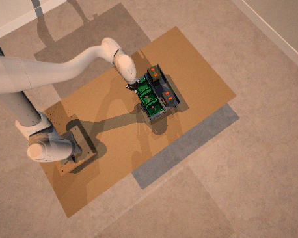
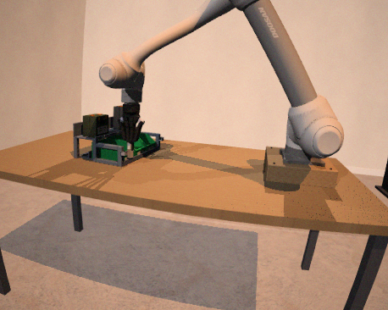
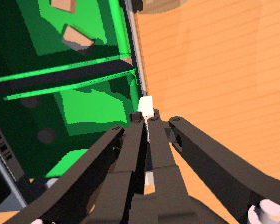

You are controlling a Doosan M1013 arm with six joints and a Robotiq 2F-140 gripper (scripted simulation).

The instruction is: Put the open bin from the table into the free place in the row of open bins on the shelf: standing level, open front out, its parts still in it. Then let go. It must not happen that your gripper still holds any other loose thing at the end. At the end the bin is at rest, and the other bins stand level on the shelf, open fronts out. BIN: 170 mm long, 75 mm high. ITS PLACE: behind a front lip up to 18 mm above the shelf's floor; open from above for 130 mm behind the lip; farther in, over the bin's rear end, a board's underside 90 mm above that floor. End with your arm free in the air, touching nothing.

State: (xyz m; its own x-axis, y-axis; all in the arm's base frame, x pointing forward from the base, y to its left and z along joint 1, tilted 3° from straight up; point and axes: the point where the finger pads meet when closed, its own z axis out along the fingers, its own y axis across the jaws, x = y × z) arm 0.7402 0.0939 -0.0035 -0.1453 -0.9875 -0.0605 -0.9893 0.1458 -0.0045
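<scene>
The shelf lip is 110 mm to the right of my hand, 50 mm below it and 20 mm behind it.
</scene>
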